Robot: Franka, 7 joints.
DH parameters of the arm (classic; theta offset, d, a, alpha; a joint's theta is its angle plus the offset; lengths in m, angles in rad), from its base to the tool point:
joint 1: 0 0.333 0 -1.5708
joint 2: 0 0 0 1.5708
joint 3: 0 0.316 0.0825 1.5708
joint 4: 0 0 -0.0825 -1.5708
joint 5: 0 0.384 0 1.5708
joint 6: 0 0 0.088 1.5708
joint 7: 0 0.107 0 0
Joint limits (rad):
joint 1: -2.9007..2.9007
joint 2: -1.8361..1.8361
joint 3: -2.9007..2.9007
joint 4: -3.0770..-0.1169
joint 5: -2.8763..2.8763
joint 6: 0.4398..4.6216
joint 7: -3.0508..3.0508
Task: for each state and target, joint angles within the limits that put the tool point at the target. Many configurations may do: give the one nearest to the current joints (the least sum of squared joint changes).
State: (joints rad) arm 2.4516 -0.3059 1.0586 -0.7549 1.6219 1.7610 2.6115
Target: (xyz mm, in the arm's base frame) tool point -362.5 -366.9 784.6
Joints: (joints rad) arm 2.4359 -0.2935 1.0382 -1.4683 1.3745 1.4111 2.6115
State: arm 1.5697 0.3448 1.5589 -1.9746 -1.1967 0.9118 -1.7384
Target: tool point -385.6 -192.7 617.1
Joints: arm 1.9025 0.2569 2.1368 -1.8059 -1.1411 0.6323 -1.7384
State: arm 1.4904 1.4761 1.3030 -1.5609 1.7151 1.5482 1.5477
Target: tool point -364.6 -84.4 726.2
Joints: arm 1.7905 1.1665 2.1020 -2.1158 1.5465 1.3585 1.5477
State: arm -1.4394 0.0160 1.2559 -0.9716 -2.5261 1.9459 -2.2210
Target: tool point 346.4 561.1 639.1
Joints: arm -1.0196 -0.4430 1.8402 -1.6283 -2.5232 2.1379 -2.2210
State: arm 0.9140 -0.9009 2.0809 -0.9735 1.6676 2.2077 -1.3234
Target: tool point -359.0 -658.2 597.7
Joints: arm 1.4911 -0.6352 2.3427 -1.1021 1.6042 1.9291 -1.3234
